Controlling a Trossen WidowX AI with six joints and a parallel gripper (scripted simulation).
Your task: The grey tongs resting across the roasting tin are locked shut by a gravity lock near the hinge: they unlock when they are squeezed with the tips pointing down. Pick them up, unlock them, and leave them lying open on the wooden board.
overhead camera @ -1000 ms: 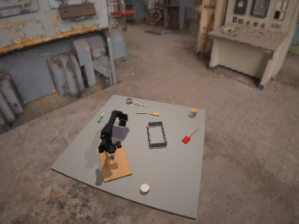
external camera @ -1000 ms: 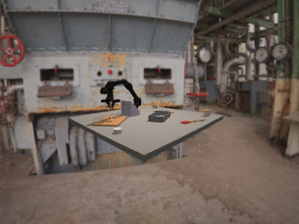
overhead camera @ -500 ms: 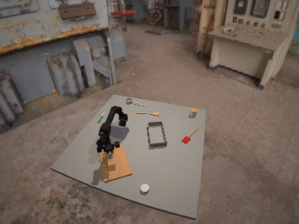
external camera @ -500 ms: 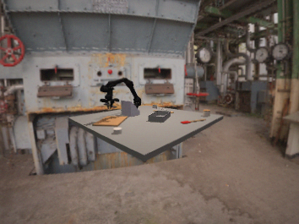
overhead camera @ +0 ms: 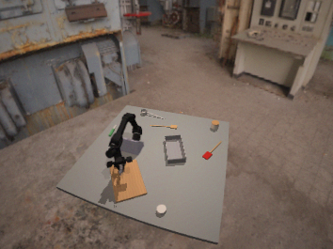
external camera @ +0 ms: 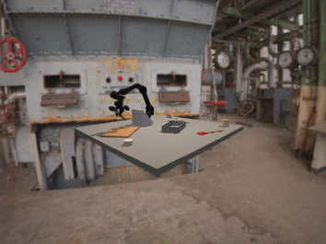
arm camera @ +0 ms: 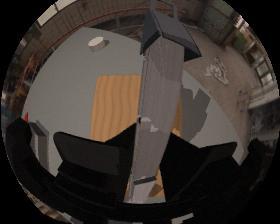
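Now: gripper tip 2 cm past the grey tongs, 2 cm to the right of it and 3 cm below it. Round my gripper tip: white puck (33 cm ahead, 16 cm to the right, 13 cm below); grey roasting tin (31 cm ahead, 44 cm to the left, 12 cm below); wooden board (4 cm to the left, 14 cm below).
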